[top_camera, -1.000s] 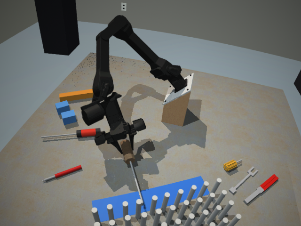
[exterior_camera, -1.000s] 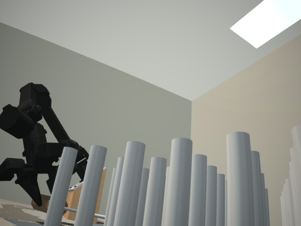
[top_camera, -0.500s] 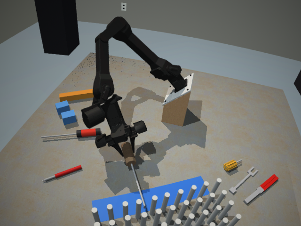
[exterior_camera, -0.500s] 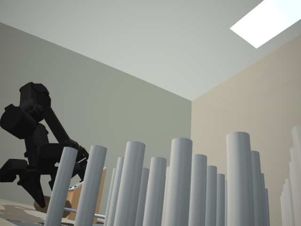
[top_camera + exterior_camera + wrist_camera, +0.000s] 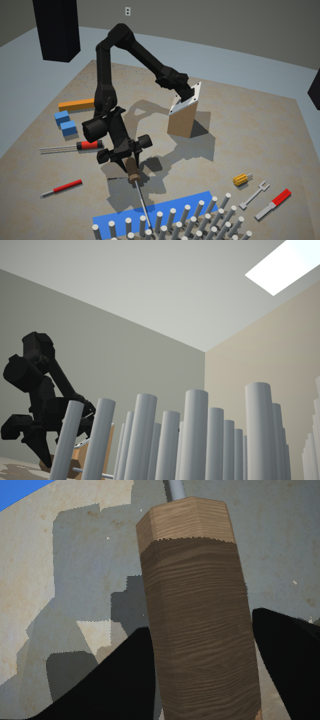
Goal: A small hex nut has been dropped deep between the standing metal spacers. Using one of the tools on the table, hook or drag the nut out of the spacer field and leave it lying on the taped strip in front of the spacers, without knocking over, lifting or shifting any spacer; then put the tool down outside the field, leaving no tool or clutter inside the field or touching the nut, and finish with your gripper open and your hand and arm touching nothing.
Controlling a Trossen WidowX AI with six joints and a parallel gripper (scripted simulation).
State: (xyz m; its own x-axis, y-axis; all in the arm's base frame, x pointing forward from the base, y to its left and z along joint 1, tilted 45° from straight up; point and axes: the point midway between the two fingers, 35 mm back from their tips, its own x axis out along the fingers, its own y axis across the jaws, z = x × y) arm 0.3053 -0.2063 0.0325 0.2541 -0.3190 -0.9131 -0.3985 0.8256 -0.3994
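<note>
The blue taped strip lies 13 cm ahead of my gripper tip, 11 cm to the left of it and 4 cm below it. Also, from my gripper tip: grey forked tool 44 cm to the left, 4 cm below; red pick 24 cm to the right, 12 cm ahead, 3 cm below; yellow stubby screwdriver 40 cm to the left, 6 cm behind, 2 cm below.
</note>
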